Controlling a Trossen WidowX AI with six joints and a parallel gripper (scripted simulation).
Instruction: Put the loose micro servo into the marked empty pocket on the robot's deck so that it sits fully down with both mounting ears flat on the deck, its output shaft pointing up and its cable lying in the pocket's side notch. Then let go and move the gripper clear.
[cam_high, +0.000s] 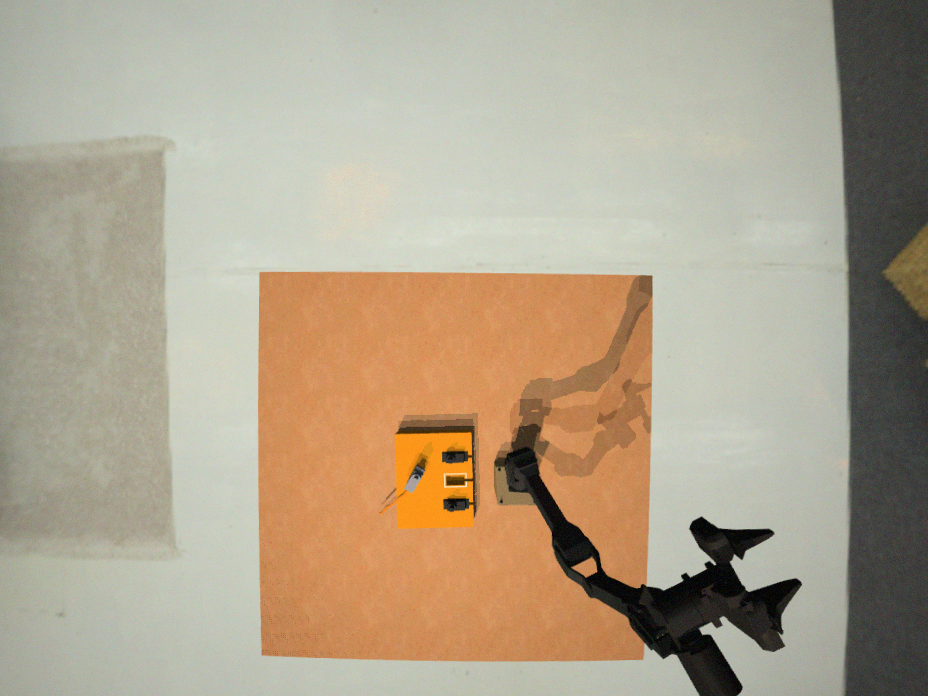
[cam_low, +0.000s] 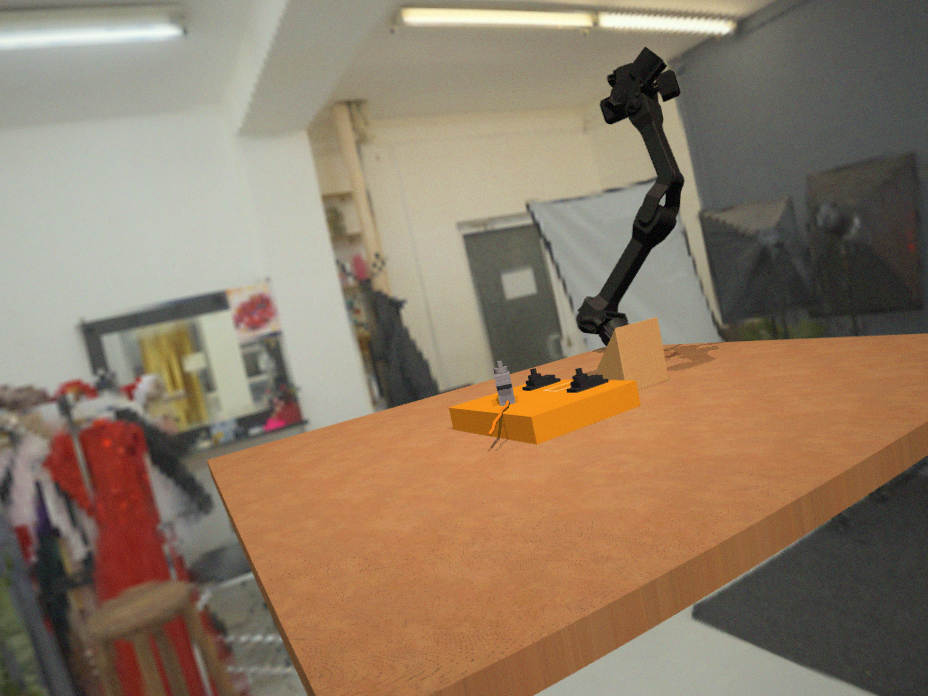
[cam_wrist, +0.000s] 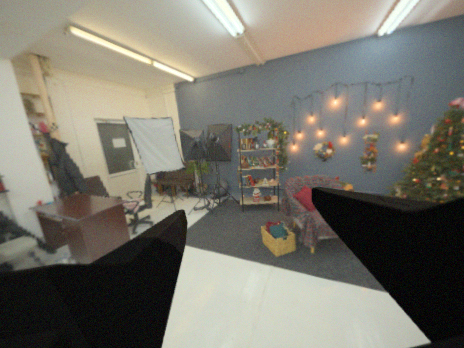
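Right now my gripper tip is 61 cm short of the orange deck, 14 cm to the right of it and 63 cm above it.
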